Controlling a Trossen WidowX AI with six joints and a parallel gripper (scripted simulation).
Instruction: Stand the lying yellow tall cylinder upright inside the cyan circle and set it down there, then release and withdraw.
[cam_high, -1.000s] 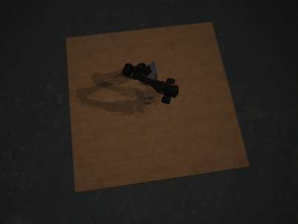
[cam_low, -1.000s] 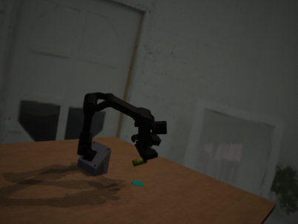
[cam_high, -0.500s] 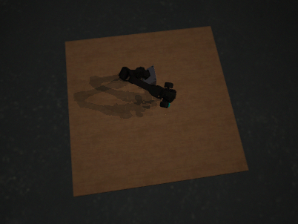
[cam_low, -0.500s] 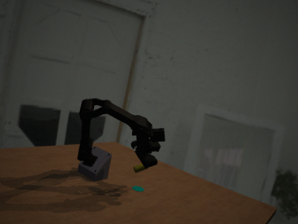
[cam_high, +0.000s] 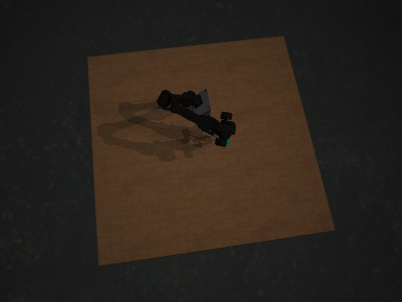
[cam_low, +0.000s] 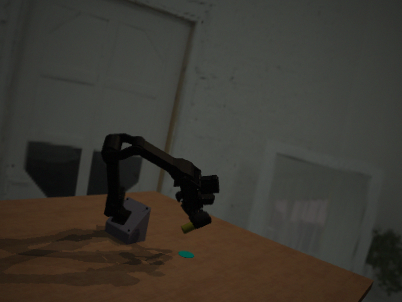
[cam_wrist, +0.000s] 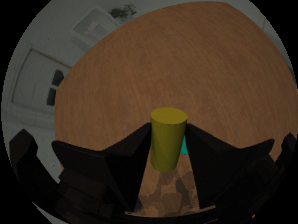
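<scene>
Right now my gripper tip is 120 mm above the cyan circle and 30 mm to the left of it. From my gripper tip the other things lie so: yellow tall cylinder 10 mm to the right, 10 mm below, 10 mm behind.
</scene>
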